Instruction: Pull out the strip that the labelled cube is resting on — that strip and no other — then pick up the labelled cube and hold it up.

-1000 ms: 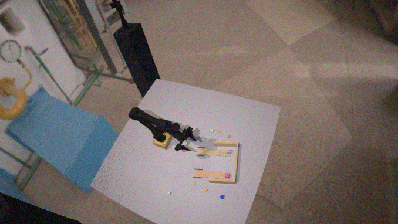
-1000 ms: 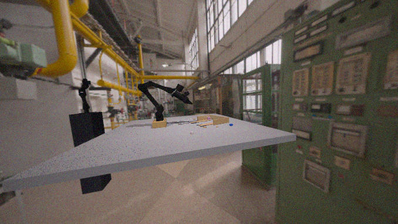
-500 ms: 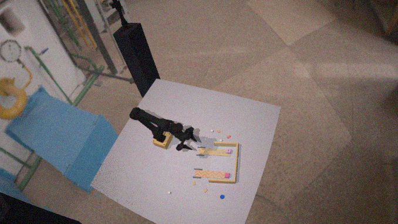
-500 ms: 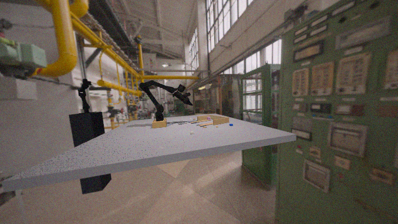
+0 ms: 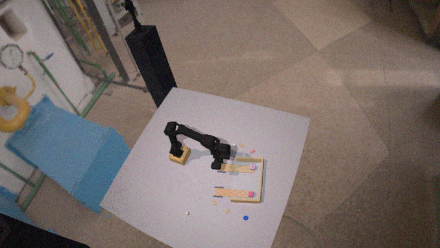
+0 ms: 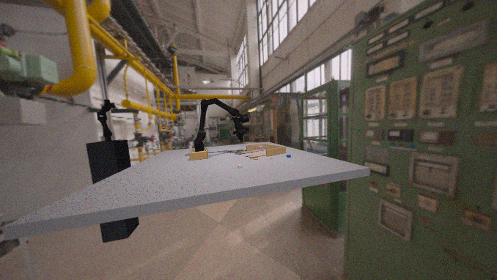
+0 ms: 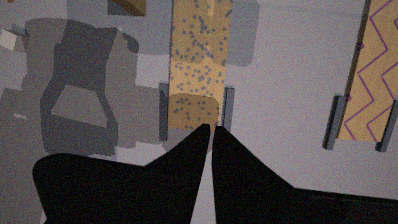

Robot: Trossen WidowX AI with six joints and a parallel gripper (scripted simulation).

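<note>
The dotted strip is 8 cm ahead of my gripper tip, 4 cm to the left of it and 10 cm below it. Also, from my gripper tip: pink piece 14 cm ahead, 20 cm to the left, 10 cm below; blue disc 28 cm ahead, 29 cm to the right, 9 cm below.
</note>
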